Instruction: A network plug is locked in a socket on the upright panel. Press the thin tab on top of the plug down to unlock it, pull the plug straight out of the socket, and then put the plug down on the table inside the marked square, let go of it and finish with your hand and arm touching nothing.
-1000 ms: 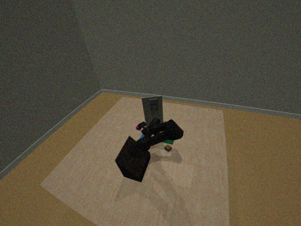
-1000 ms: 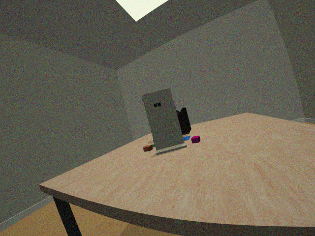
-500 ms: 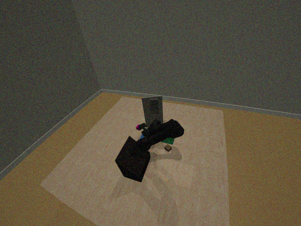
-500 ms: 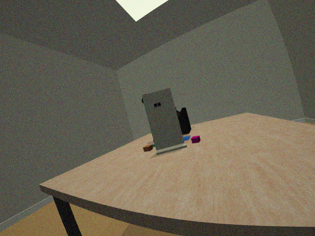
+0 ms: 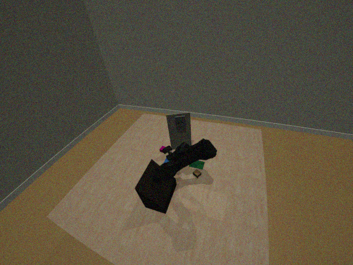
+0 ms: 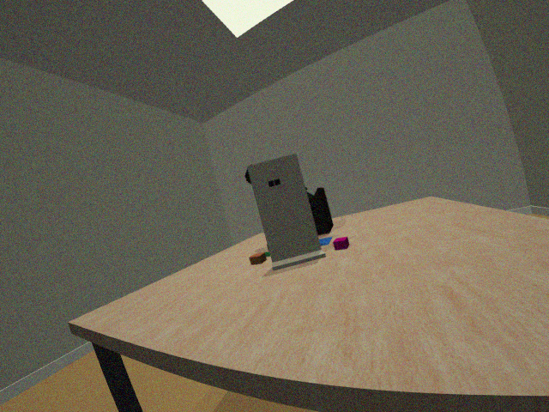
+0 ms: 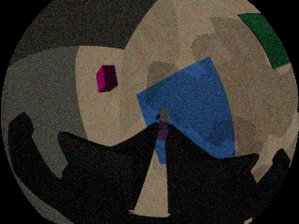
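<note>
Now: the blue marked square 10 mm behind my gripper tip and 40 mm below it. From my gripper tip the other things lie so: network plug (10 mm ahead); grey upright panel (190 mm ahead, 20 mm to the right, 120 mm above).
</note>
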